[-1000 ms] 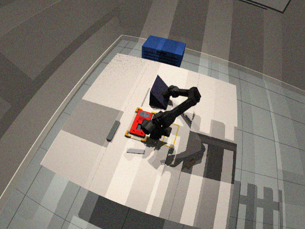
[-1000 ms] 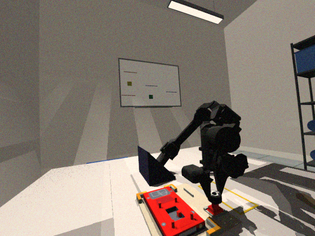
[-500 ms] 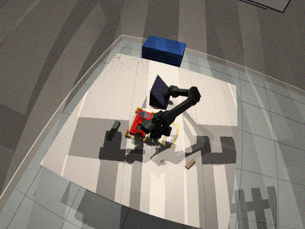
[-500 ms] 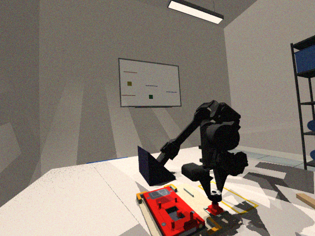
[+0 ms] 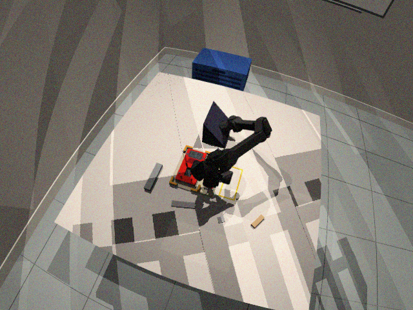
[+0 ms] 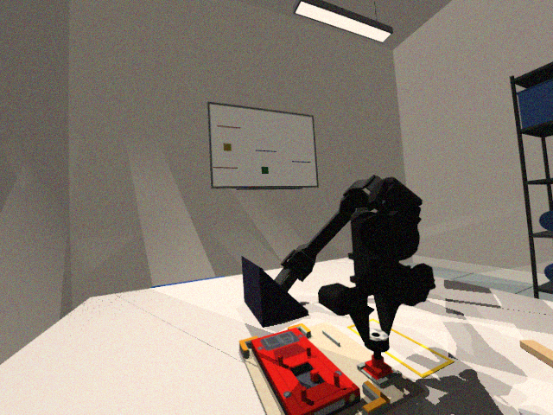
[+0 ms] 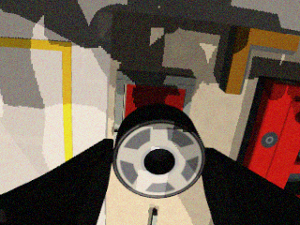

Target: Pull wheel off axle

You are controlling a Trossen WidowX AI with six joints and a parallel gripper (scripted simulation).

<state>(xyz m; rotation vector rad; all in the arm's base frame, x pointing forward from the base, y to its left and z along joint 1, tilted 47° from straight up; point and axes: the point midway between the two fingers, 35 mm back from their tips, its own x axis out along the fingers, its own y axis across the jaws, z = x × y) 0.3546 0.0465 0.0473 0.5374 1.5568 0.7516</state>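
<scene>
My gripper tip is 30 mm above the black axle. Round my gripper tip: wooden block: 290 mm to the left, 80 mm ahead, 50 mm below; wheel: right at my gripper tip.
</scene>
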